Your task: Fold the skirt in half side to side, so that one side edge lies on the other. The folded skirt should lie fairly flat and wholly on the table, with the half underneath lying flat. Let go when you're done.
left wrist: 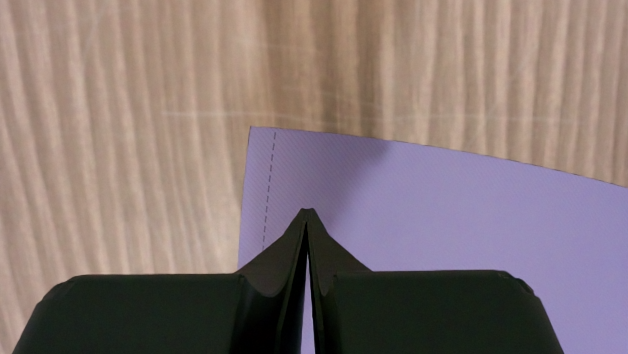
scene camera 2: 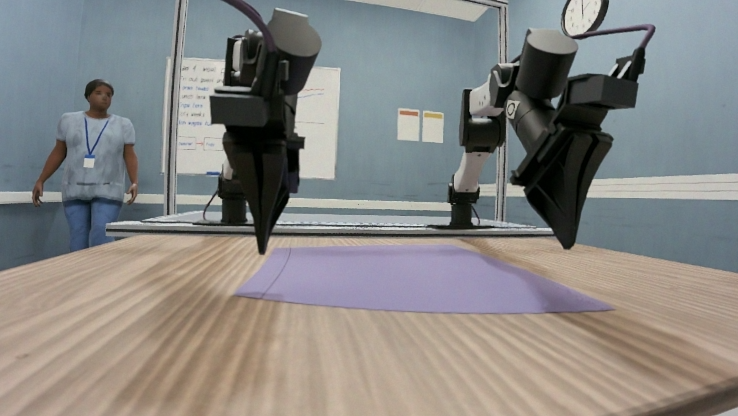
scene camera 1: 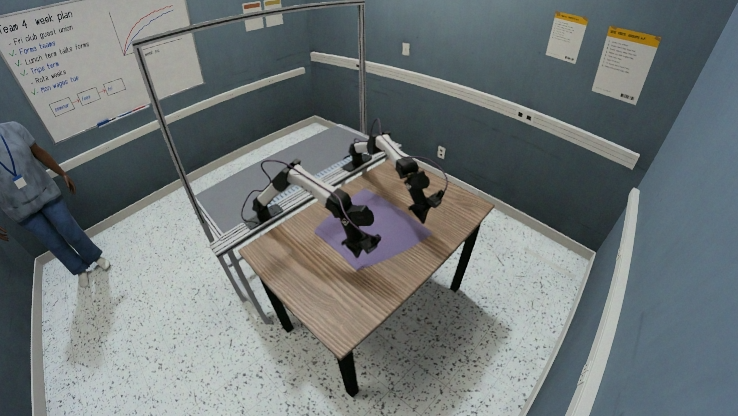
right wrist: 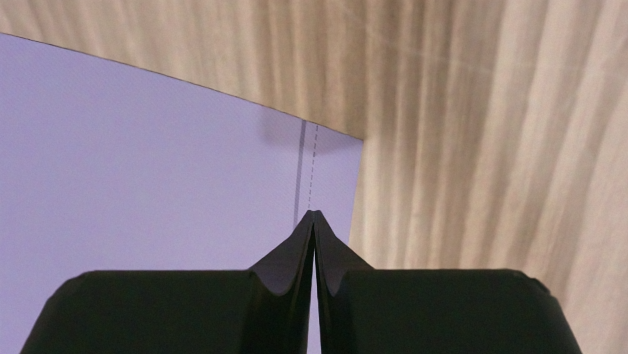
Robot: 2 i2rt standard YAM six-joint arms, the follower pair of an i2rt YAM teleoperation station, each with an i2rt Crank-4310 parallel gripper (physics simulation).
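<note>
The purple skirt [scene camera 1: 395, 232] [scene camera 2: 392, 279] [left wrist: 475, 240] [right wrist: 125, 175] lies flat and unfolded on the wooden table [scene camera 1: 320, 294] [scene camera 2: 361, 361]. Its far-side corners show in the wrist views, with a dashed line beside the side edge in each and a darker stripe in the right wrist view. My left gripper [scene camera 1: 423, 221] [scene camera 2: 567, 247] [left wrist: 307, 213] is shut and empty, above the skirt near its side edge at the right in scene camera 2. My right gripper [scene camera 1: 357, 254] [scene camera 2: 262, 252] [right wrist: 314, 215] is shut and empty, above the skirt near the opposite side edge.
A metal frame [scene camera 1: 362, 77] stands behind the table, where both arms are mounted. A person [scene camera 1: 31, 196] [scene camera 2: 96, 149] stands beyond the frame, at the left. A whiteboard [scene camera 1: 170, 67] hangs on the wall.
</note>
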